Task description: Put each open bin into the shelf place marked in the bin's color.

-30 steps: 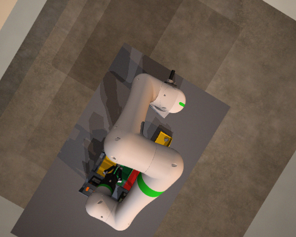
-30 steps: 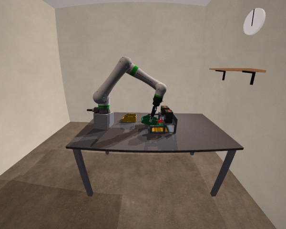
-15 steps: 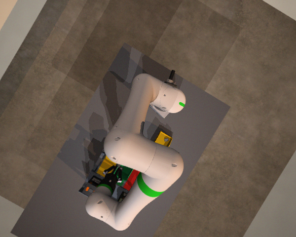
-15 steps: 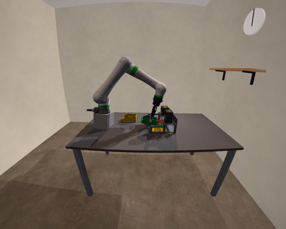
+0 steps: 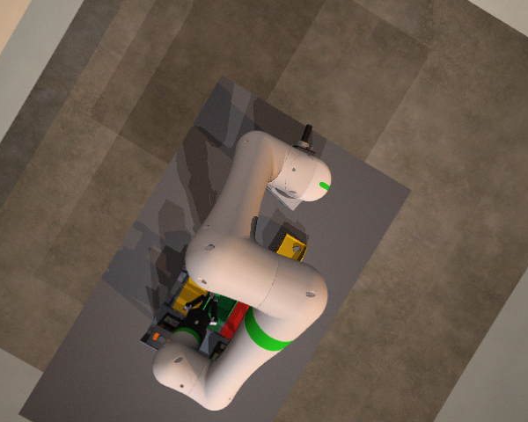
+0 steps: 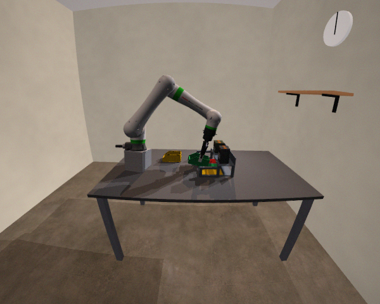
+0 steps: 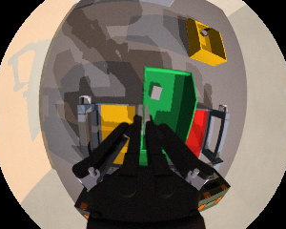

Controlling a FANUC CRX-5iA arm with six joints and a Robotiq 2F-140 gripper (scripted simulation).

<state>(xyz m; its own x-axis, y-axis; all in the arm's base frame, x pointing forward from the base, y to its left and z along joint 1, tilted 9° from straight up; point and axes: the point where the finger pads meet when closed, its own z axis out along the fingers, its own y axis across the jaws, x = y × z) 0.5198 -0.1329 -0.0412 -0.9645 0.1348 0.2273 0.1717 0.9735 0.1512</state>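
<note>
Right now my hand is 1 cm past the green bin, 5 cm to the right of it and 4 cm above it. Round my hand: yellow-marked place (7 cm ahead, 8 cm to the right, 10 cm below); red mark (11 cm ahead, 14 cm to the left, 10 cm below); yellow bin (22 cm behind, 23 cm to the left, 6 cm below).
</note>
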